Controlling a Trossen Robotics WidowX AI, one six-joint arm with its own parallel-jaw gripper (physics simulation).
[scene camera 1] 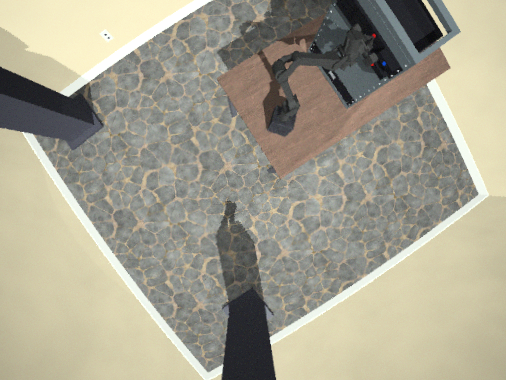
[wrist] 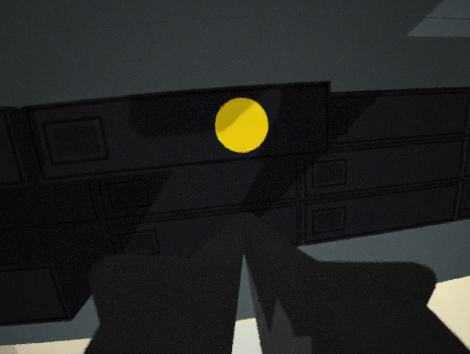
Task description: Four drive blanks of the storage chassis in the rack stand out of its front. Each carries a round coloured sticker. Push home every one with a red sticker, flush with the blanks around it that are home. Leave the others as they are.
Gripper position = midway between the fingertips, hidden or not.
In view: my gripper (wrist: 243, 219) and a grey rack (wrist: 386, 193).
